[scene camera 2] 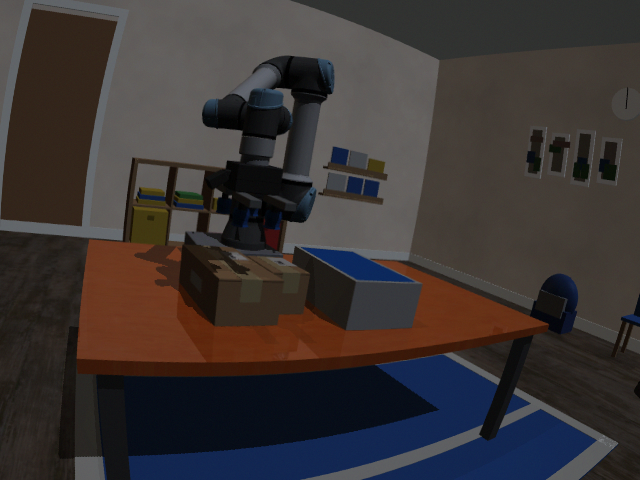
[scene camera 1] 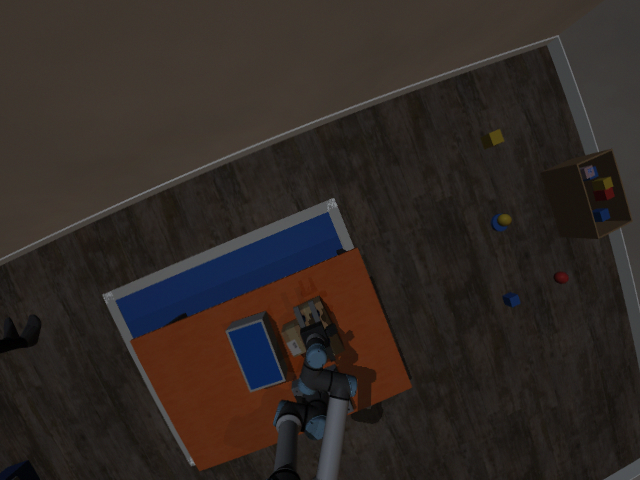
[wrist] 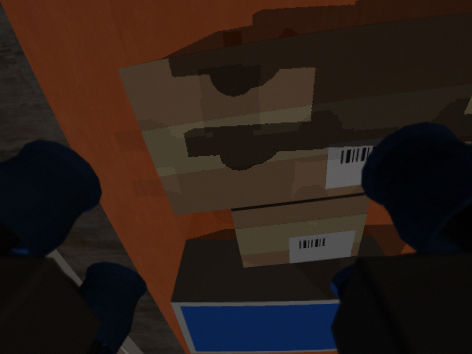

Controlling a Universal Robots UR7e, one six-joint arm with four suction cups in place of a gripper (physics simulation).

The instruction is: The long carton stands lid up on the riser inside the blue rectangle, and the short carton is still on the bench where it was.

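Frame: origin at the arm's base, x left, y ahead, z down, level; centimetres.
Where they show: hand at its tool point: (scene camera 2: 245, 219) (wrist: 231, 239); arm's base at its link origin: (scene camera 2: 242, 244) (scene camera 1: 315, 399).
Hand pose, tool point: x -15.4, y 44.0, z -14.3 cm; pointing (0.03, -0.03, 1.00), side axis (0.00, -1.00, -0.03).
Note:
Each offset is from my tool point to the centre of the thing. Level surfaces: height alone.
The long carton @(dx -0.8, dy -7.2, dz +16.4 cm) (scene camera 1: 324, 311) (scene camera 2: 232, 302) (wrist: 275, 185) lies on the orange bench @(dz +21.7 cm) (scene camera 1: 175, 387) (scene camera 2: 155, 341) (wrist: 60, 90), its taped, labelled top facing up. The short carton @(dx +12.3, dy -7.2, dz +16.4 cm) (scene camera 1: 292, 334) (scene camera 2: 293, 304) (wrist: 270, 242) stands close beside it on the bench, between it and the grey riser @(dx +34.4, dy -6.7, dz +15.6 cm) (scene camera 2: 382, 304) (wrist: 210, 260). The blue rectangle @(dx +34.4, dy -6.7, dz +9.7 cm) (scene camera 1: 255, 356) (scene camera 2: 361, 264) (wrist: 260, 325) on the riser's top bears no carton. My suction gripper (scene camera 1: 308, 311) (scene camera 2: 258, 219) (wrist: 235, 190) is shut on nothing. Its blue cups hang above the long carton with a gap below them. In scene camera 1, the arm hides part of the long carton.
The arm's grey base plate (scene camera 2: 204, 240) is at the bench's back edge, behind the cartons. Shelving (scene camera 2: 129, 201) stands against the wall beyond. A blue mat (scene camera 1: 222, 271) (scene camera 2: 248, 459) lies under the bench. A toy box (scene camera 1: 568, 204) stands far off on the floor.

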